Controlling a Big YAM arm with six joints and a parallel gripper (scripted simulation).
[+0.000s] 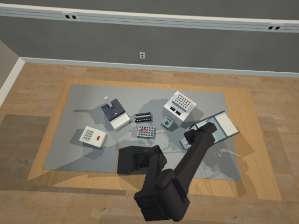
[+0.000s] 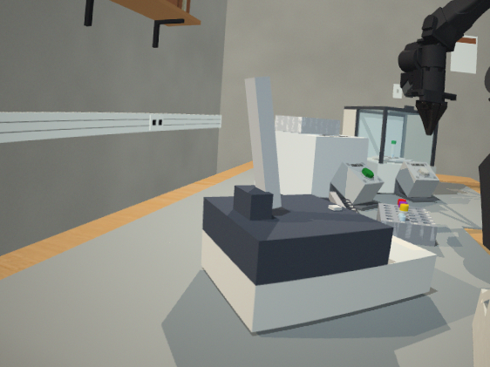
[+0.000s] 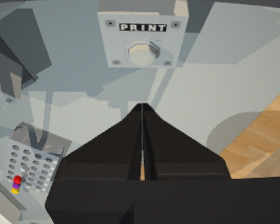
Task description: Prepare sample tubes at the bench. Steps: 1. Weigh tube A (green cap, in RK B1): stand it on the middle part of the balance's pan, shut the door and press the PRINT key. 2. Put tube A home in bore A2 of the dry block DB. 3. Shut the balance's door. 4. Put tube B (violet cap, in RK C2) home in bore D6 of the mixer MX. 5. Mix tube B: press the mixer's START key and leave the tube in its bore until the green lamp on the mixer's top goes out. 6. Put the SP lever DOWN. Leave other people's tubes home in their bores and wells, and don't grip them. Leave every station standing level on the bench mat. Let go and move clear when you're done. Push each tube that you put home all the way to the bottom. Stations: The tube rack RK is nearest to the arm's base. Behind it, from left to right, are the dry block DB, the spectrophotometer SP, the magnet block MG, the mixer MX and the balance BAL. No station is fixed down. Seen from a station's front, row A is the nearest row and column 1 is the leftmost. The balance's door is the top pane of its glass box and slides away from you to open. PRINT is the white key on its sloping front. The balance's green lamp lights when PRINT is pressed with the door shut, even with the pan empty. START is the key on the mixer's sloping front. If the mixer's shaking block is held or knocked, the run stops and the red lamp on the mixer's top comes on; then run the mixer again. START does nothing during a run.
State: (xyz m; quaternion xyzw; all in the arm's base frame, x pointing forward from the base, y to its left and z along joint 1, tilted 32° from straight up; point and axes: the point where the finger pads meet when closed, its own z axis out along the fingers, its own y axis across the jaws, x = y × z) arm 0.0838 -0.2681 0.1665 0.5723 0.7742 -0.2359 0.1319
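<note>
Right now my hand is 9 cm above the print key. From my hand the other things lie so: eight-sided pan (4 cm ahead, 14 cm to the right, 8 cm below); then balance door (4 cm ahead, 11 cm to the right, 5 cm above); then green start key (16 cm ahead, 11 cm to the left, 9 cm below).
</note>
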